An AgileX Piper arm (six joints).
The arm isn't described. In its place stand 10 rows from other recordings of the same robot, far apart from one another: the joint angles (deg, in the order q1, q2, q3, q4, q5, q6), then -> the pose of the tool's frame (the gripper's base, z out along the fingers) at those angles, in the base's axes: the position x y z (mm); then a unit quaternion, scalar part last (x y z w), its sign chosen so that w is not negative.
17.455, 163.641, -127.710, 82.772, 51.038, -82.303 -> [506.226 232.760 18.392 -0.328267 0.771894 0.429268 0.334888]
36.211, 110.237, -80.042, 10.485, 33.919, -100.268 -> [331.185 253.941 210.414 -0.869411 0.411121 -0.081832 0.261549]
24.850, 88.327, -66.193, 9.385, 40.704, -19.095 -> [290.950 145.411 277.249 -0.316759 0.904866 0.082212 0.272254]
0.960, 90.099, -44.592, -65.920, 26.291, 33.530 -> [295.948 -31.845 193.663 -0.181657 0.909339 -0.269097 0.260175]
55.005, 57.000, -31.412, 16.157, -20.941, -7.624 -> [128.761 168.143 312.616 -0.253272 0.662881 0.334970 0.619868]
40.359, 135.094, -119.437, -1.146, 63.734, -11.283 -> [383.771 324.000 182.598 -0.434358 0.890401 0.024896 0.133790]
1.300, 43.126, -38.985, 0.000, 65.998, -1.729 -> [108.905 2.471 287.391 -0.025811 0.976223 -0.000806 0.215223]
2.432, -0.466, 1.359, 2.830, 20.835, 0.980 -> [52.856 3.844 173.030 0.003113 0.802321 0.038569 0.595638]
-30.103, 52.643, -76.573, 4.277, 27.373, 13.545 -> [139.192 -77.090 513.999 0.269145 0.642998 -0.067777 0.713807]
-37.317, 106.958, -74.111, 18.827, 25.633, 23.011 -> [330.921 -236.275 212.882 0.572662 0.750779 0.074025 0.320795]
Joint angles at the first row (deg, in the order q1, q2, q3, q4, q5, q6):
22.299, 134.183, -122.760, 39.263, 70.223, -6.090
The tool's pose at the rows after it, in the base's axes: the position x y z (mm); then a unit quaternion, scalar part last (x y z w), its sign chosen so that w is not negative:
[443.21 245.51 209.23 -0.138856 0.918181 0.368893 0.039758]
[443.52 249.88 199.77 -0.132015 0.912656 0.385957 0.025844]
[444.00 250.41 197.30 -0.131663 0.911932 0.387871 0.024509]
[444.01 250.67 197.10 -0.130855 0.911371 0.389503 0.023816]
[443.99 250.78 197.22 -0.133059 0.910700 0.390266 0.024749]
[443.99 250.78 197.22 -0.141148 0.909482 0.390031 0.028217]
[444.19 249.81 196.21 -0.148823 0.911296 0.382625 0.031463]
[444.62 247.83 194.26 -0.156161 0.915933 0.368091 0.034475]
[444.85 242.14 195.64 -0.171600 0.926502 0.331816 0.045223]
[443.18 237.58 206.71 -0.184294 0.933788 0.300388 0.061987]
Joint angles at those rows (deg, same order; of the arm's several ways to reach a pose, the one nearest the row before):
22.299, 136.242, -122.763, 43.532, 70.225, -6.088
22.432, 137.547, -122.620, 46.129, 70.222, -6.535
22.432, 137.870, -122.622, 46.467, 70.122, -6.777
22.432, 137.919, -122.621, 46.694, 70.122, -6.777
22.432, 137.920, -122.623, 46.802, 70.123, -7.093
22.432, 137.920, -122.623, 46.802, 70.123, -8.111
22.432, 137.919, -122.621, 45.856, 70.121, -8.730
22.431, 137.918, -122.619, 43.977, 70.121, -8.964
22.432, 137.166, -122.499, 39.183, 70.122, -8.967
22.618, 135.416, -122.416, 34.821, 70.123, -8.398

